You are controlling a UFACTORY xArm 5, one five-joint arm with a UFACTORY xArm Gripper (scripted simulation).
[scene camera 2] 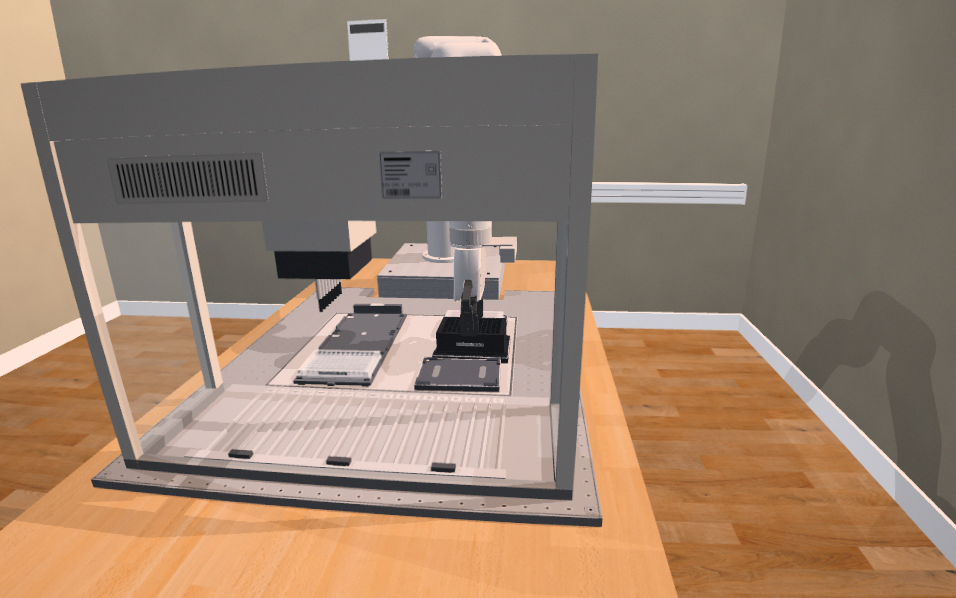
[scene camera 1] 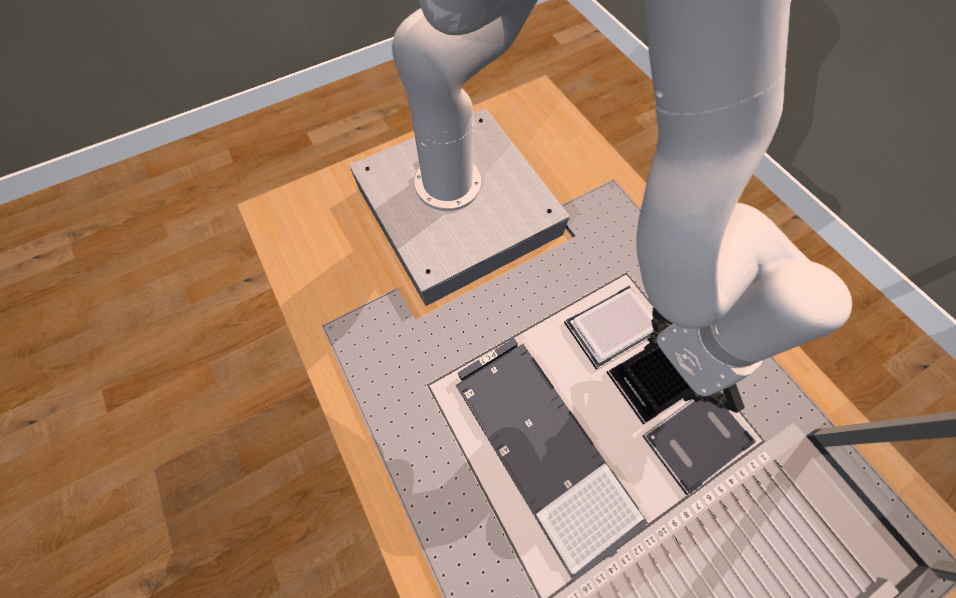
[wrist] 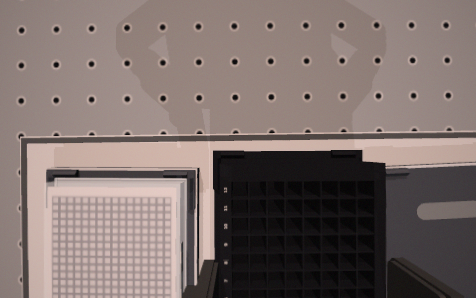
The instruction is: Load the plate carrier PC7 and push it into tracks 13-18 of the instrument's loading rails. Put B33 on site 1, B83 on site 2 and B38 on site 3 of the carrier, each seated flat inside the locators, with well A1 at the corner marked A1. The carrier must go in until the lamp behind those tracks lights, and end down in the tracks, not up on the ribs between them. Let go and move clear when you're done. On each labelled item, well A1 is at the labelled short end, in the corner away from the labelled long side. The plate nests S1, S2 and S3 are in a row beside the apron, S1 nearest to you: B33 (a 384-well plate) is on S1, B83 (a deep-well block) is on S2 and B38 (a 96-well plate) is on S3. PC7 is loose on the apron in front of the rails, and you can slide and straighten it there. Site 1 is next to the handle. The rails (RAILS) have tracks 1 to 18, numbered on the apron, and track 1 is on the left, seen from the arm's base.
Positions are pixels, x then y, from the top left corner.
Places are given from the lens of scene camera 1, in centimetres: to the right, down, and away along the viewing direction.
black deep-well block B83 [scene camera 1: 665, 393]: 29, 15, 63
dark carrier PC7 [scene camera 1: 545, 450]: 10, 23, 62
